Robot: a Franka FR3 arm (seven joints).
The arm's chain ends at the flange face. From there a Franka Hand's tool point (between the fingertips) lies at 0.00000 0.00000 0.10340 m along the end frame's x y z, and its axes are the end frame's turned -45 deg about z.
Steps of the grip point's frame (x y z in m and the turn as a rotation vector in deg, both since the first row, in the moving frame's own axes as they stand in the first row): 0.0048 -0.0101 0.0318 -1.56 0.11 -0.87; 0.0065 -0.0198 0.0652 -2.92 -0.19 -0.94
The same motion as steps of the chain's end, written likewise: -0.0059 -0.0124 0.0318 -1.03 1.18 -0.87; -0.0129 -0.0225 0.0653 -2.20 1.93 -0.94
